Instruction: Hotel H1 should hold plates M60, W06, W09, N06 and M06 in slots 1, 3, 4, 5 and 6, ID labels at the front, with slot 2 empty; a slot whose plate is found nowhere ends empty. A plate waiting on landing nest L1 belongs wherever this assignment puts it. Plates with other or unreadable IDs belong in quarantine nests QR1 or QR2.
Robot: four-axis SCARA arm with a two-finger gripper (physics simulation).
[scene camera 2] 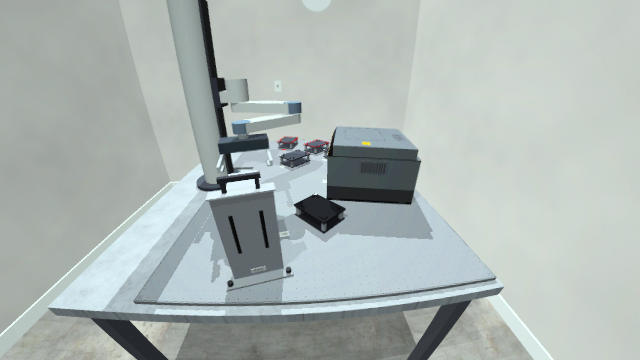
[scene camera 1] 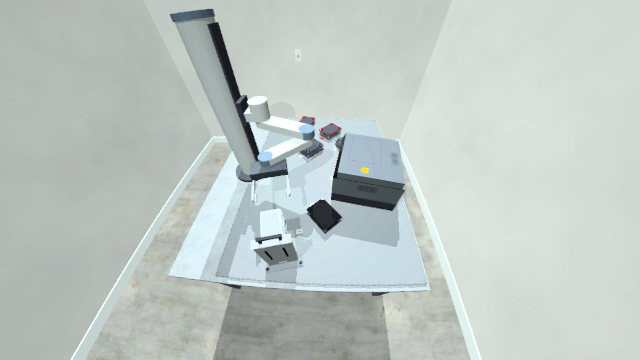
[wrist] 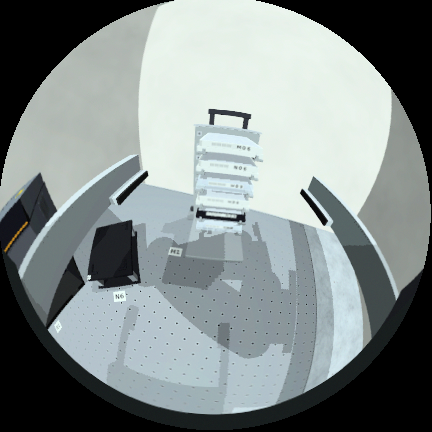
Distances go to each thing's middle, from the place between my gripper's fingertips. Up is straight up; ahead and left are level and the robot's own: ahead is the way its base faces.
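Hotel H1 (scene camera 2: 245,209): my hand 210 mm to the left of it, 50 mm short of it, 110 mm above it. Counted from my hand: grey instrument (scene camera 2: 341,171), 300 mm to the left, 500 mm ahead, 140 mm below; black nest (scene camera 2: 313,206), 40 mm to the left, 240 mm ahead, 200 mm below.
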